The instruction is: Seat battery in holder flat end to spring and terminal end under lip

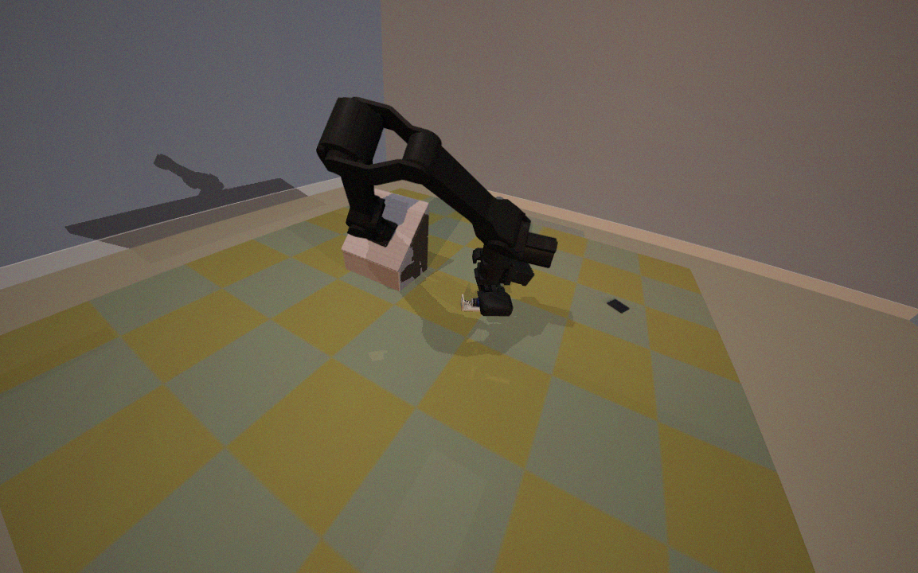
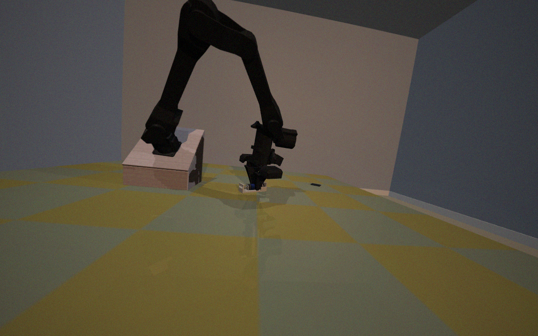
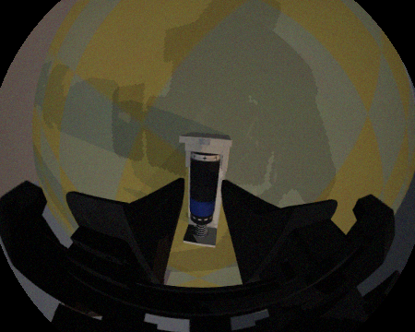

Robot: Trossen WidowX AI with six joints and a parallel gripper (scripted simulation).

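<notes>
Right now the battery is 10 mm above my gripper tip. The rest, counted from my gripper tip: flat black object 300 mm ahead, 220 mm to the left, 10 mm below.
</notes>
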